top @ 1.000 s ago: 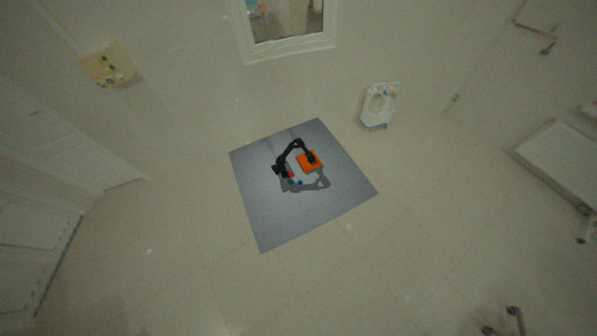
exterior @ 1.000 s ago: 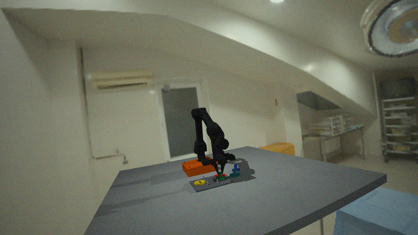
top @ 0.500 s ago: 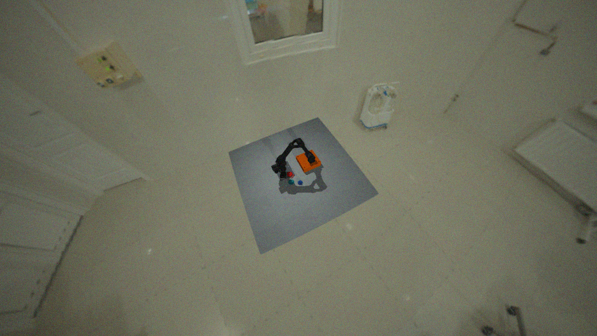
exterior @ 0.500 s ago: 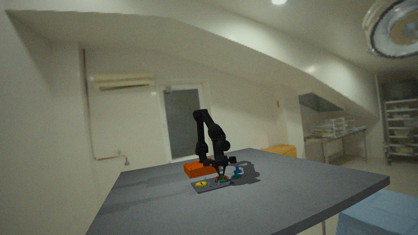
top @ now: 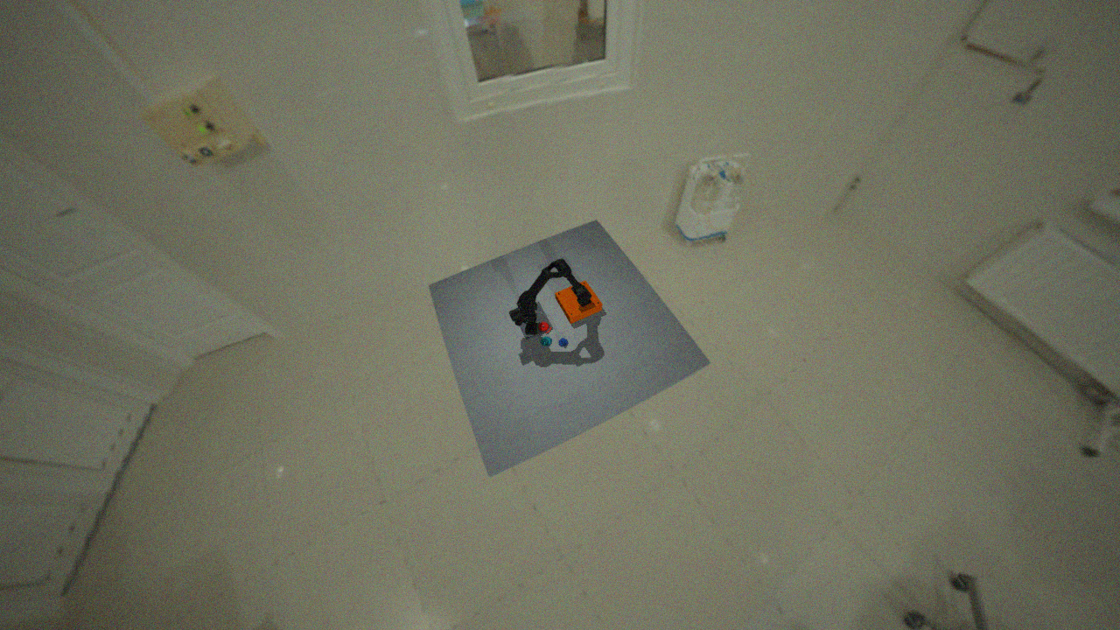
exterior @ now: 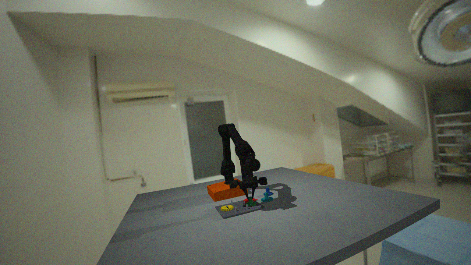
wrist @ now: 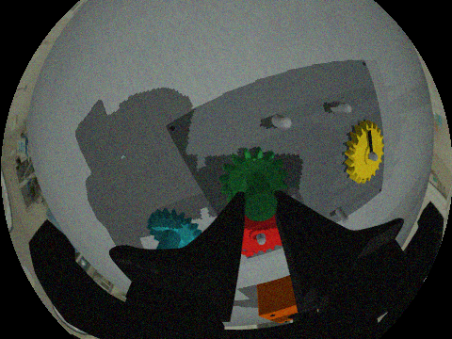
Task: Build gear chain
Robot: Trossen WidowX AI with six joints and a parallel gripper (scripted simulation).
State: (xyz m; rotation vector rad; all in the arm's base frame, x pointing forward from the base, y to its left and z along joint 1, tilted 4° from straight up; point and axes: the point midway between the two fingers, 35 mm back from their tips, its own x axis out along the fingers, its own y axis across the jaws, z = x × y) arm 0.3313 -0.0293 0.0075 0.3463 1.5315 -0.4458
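My gripper tip is 10 mm above the green gear. The rest, counted from my gripper tip: teal gear (20 mm behind, 110 mm to the left, 20 mm below); then red arrow (70 mm behind, 50 mm to the left, 30 mm below); then red gear (50 mm behind, 20 mm to the left, 20 mm below).
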